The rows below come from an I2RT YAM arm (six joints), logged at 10 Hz.
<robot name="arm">
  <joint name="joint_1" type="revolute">
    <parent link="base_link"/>
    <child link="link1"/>
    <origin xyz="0 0 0.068" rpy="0 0 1.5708"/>
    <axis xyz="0 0 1"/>
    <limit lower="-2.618" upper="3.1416"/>
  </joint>
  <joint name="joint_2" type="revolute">
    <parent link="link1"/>
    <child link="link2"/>
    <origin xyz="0.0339 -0.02 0.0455" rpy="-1.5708 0 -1.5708"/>
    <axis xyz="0 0 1"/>
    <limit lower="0" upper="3.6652"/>
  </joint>
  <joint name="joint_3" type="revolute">
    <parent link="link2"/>
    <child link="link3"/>
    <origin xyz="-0.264 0 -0.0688" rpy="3.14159 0 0"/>
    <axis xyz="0 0 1"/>
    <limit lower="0" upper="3.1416"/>
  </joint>
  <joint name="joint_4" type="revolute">
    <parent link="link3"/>
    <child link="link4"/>
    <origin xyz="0.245 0.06 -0.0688" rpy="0 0 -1.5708"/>
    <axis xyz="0 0 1"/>
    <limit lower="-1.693" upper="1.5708"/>
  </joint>
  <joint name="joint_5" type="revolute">
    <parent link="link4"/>
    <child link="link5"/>
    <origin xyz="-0.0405 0.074 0.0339" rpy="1.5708 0 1.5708"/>
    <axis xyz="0 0 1"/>
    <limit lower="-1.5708" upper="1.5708"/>
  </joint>
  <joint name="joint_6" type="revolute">
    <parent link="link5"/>
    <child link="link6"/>
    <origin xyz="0.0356 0 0.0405" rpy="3.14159 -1.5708 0"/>
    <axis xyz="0 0 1"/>
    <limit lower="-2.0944" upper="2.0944"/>
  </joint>
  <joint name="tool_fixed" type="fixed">
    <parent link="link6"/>
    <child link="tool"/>
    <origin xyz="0 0 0"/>
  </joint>
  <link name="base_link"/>
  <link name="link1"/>
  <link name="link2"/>
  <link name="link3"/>
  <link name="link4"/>
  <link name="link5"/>
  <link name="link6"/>
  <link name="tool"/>
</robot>
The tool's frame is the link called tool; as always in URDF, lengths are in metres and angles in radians.
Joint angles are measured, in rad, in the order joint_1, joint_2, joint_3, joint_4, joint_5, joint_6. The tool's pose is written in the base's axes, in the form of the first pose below.
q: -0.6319, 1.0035, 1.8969, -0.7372, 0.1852, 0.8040
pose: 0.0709, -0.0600, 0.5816, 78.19, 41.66, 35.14
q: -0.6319, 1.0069, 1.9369, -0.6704, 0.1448, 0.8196
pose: 0.0638, -0.0531, 0.5969, 70.86, 39.24, 32.83
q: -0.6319, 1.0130, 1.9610, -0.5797, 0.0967, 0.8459
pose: 0.0597, -0.0480, 0.6109, 63.59, 36.34, 31.46
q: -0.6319, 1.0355, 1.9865, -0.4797, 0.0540, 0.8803
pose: 0.0605, -0.0467, 0.6246, 57.16, 33.27, 30.83
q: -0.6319, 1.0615, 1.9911, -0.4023, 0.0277, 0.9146
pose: 0.0676, -0.0507, 0.6314, 54.03, 31.08, 31.42
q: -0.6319, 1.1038, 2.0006, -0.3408, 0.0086, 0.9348
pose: 0.0807, -0.0595, 0.6360, 52.43, 30.06, 32.14
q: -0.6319, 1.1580, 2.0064, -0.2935, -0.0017, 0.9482
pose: 0.1003, -0.0733, 0.6365, 52.63, 29.76, 33.15
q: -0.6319, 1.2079, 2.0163, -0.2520, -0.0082, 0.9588
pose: 0.1173, -0.0855, 0.6368, 52.67, 29.43, 33.81
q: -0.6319, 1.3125, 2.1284, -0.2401, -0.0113, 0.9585
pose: 0.1363, -0.0993, 0.6480, 51.43, 29.15, 33.34
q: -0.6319, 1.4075, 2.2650, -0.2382, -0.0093, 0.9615
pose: 0.1465, -0.1068, 0.6621, 48.87, 28.06, 32.12
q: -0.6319, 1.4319, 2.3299, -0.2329, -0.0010, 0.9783
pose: 0.1416, -0.1036, 0.6716, 46.59, 26.10, 31.27
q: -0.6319, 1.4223, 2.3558, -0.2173, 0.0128, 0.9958
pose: 0.1298, -0.0956, 0.6792, 44.16, 23.78, 30.28
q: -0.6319, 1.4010, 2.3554, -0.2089, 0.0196, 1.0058
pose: 0.1195, -0.0883, 0.6826, 42.78, 22.47, 29.83
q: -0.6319, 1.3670, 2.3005, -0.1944, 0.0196, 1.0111
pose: 0.1167, -0.0863, 0.6785, 43.24, 22.41, 30.21
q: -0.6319, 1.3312, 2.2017, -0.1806, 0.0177, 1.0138
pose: 0.1238, -0.0914, 0.6657, 46.07, 23.46, 31.50
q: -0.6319, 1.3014, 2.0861, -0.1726, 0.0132, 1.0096
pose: 0.1372, -0.1010, 0.6465, 50.50, 25.41, 33.39
